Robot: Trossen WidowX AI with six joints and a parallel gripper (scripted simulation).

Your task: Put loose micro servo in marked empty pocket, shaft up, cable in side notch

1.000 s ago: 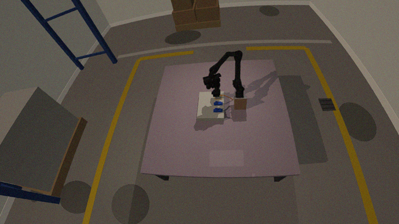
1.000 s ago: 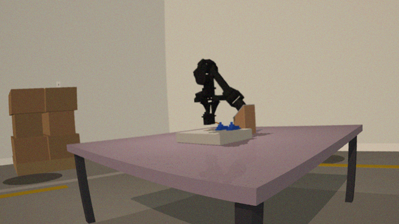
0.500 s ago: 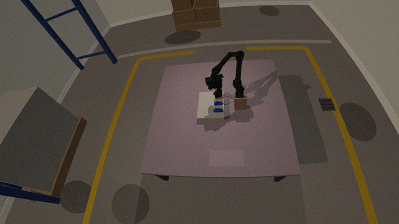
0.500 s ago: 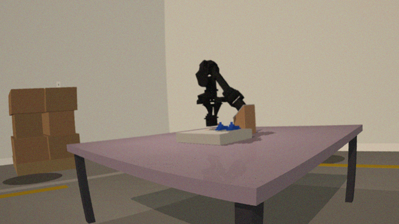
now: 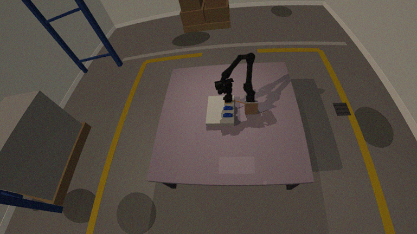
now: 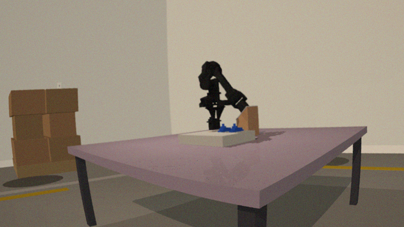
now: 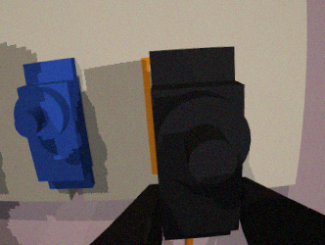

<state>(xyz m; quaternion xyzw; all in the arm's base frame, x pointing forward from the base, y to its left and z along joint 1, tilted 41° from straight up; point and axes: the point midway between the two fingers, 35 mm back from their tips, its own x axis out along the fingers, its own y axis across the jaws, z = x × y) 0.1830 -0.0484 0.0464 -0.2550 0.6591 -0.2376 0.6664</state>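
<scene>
Right now the white deck is 12 cm ahead of my gripper tip, 8 cm to the left of it and 8 cm below it.
</scene>
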